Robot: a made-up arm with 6 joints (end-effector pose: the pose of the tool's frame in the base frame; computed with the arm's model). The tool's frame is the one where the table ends.
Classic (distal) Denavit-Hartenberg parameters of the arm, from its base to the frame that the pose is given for. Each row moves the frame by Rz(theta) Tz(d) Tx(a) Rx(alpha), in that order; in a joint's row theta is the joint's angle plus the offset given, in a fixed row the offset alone. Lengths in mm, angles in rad.
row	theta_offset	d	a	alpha
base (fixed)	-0.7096	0	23.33	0
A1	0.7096	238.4	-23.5	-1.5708
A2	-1.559	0	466.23	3.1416
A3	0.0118	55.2	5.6	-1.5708
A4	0	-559.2	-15.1	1.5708
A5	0	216	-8.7	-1.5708
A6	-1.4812	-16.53	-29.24	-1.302
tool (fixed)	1.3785	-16.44	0	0
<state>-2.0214 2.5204 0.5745 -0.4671 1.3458 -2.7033</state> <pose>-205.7 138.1 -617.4 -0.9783 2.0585 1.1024</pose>
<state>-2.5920 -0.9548 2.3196 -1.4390 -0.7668 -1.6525</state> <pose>844.0 569.2 627.2 -0.1967 -0.2629 -0.3710</pose>
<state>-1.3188 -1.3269 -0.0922 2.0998 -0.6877 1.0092</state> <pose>-106.4 473.9 948.0 1.3941 -1.6292 1.4790</pose>
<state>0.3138 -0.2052 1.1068 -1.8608 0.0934 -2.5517</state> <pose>249.0 61.8 1199.3 -1.4814 -1.3134 -0.9872</pose>
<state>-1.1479 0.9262 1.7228 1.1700 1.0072 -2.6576</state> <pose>133.6 -597.6 1066.5 0.5756 -0.8110 0.1269</pose>
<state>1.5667 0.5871 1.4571 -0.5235 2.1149 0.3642</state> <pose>256.6 653.3 1018.1 2.1596 -1.2998 -0.8164</pose>
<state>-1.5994 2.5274 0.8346 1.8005 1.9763 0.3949</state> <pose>15.1 -377.1 -749.4 -0.2376 -0.7426 -0.0712</pose>
